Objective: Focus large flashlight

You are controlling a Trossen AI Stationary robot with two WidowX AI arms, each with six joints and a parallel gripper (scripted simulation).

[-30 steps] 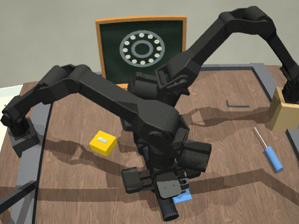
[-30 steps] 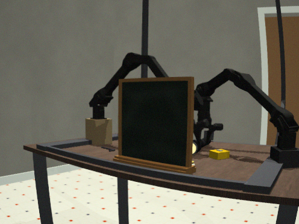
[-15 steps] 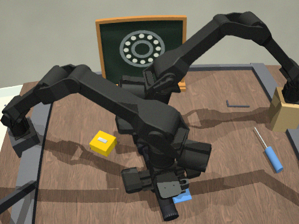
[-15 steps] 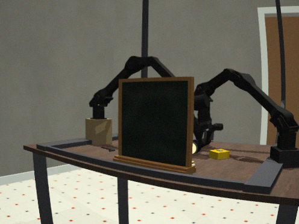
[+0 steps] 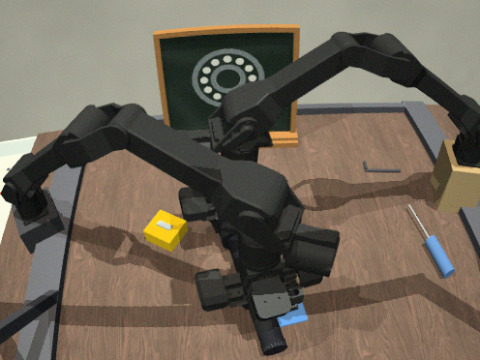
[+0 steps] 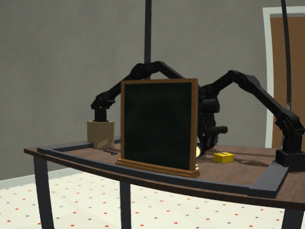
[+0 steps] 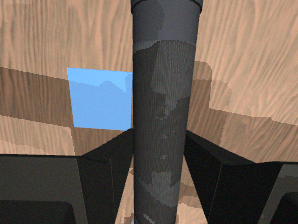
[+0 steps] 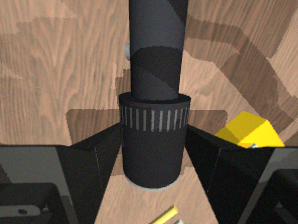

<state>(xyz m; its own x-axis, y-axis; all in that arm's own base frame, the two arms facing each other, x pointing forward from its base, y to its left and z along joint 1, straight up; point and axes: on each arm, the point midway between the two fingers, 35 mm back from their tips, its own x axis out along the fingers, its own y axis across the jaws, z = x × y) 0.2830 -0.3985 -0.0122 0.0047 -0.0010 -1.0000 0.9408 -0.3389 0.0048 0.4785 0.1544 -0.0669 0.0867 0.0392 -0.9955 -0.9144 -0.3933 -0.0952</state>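
Right now the yellow block is 10 mm ahead of my right hand, 130 mm to the left of it and 30 mm below it. Also, from my right hand: blue card (180 mm behind, 80 mm to the right, 50 mm below).
Right now the blue card is 50 mm to the right of my left hand, 50 mm below it and 10 mm behind it. From my left hand the other things lie so: yellow block (180 mm ahead, 160 mm to the left, 30 mm below).
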